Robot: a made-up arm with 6 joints. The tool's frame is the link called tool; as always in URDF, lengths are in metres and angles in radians. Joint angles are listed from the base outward. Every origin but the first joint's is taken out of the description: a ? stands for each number. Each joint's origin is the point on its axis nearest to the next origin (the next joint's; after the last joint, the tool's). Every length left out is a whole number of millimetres.
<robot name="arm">
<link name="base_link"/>
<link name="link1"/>
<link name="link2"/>
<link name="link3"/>
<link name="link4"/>
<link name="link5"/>
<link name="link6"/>
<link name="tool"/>
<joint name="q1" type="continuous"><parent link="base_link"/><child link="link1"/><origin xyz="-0.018 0.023 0.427" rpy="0.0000 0.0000 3.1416"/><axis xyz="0 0 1"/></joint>
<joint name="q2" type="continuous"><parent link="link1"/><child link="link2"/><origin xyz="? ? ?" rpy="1.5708 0.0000 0.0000"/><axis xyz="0 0 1"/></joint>
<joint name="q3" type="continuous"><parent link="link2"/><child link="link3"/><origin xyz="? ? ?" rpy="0.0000 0.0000 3.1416"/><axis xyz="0 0 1"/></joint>
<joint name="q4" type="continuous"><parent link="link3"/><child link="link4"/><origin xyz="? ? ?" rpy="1.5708 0.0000 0.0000"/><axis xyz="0 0 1"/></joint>
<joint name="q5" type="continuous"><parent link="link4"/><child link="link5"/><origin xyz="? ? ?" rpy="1.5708 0.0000 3.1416"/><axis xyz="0 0 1"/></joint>
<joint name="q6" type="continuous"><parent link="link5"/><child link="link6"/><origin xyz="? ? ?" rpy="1.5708 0.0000 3.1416"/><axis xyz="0 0 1"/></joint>
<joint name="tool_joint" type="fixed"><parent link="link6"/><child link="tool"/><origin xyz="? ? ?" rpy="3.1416 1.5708 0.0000"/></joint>
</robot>
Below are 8 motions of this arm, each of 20 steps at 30 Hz.
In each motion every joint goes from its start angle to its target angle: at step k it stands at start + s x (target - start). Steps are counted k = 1, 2, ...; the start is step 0. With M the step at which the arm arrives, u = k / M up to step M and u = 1 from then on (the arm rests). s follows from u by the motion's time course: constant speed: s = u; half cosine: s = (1 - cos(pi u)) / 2; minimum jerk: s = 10 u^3 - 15 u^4 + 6 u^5.
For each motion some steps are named. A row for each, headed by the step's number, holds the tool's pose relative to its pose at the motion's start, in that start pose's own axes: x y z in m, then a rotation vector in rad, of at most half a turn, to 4 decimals.
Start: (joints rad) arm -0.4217 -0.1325 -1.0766 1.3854 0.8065 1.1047
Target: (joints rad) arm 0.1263 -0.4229 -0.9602 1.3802 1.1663 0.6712
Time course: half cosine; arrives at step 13
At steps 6, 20:
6: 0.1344 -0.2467 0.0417 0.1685 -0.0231 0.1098
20: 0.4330 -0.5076 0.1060 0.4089 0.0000 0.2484

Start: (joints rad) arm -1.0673 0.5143 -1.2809 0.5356 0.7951 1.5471
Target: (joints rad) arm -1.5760 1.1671 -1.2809 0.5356 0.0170 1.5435
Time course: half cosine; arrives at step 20
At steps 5, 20:
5: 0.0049 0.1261 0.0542 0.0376 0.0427 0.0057
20: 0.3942 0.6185 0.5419 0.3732 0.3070 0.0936

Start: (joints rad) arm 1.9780 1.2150 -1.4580 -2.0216 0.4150 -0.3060
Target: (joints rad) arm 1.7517 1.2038 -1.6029 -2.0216 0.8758 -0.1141
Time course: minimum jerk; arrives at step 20
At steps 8, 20:
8: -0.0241 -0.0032 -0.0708 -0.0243 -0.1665 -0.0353
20: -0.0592 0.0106 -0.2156 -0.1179 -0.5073 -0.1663

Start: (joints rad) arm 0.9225 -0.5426 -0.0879 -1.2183 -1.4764 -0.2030
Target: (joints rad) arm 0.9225 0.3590 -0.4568 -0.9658 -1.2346 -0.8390
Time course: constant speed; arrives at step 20
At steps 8, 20:
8: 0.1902 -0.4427 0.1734 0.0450 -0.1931 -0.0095
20: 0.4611 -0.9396 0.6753 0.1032 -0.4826 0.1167

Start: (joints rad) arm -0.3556 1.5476 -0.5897 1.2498 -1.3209 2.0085
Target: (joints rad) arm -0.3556 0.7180 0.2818 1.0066 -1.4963 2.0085
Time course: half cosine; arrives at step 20
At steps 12, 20:
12: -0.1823 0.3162 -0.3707 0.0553 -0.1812 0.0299
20: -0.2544 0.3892 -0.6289 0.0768 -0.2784 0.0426

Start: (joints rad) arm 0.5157 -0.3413 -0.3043 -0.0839 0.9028 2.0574
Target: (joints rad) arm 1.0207 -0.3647 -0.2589 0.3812 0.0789 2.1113
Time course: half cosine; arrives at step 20
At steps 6, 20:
6: 0.0016 -0.0518 0.0722 -0.1792 -0.1546 0.1016
20: -0.0053 -0.1622 0.4338 -0.9875 -0.5132 0.6182

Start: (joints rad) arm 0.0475 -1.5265 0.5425 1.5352 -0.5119 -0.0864
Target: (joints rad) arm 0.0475 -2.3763 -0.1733 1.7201 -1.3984 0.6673
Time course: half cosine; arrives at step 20
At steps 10, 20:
10: 0.4610 -0.8871 0.4058 -0.9560 0.3647 0.5803
20: 1.3124 -1.2192 0.9478 -2.0666 0.3932 1.0573

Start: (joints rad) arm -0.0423 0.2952 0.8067 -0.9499 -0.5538 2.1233
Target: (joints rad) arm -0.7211 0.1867 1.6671 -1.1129 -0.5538 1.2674
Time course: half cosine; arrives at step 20
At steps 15, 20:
15: 0.6720 0.4128 0.2649 0.7477 -0.1517 -0.8894
20: 0.8179 0.4231 0.2789 0.8201 -0.2220 -1.0327

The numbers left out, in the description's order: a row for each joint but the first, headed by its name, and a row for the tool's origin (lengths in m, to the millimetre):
q2: -0.010 -0.032 0.000
q3: -0.025 0.987 0.000
q4: -0.019 -0.818 0.000
q5: -0.025 -0.007 0.000
q6: 0.023 0.083 0.000
tool: 0.025 -0.002 0.000

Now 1 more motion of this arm.
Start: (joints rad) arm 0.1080 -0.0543 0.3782 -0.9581 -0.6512 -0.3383
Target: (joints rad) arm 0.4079 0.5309 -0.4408 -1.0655 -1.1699 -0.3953
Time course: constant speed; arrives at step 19
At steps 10, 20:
10: 0.0048 -0.1812 0.0214 0.0183 0.3081 -0.2469
20: 0.0688 -0.3345 0.1279 0.0690 0.5544 -0.4841

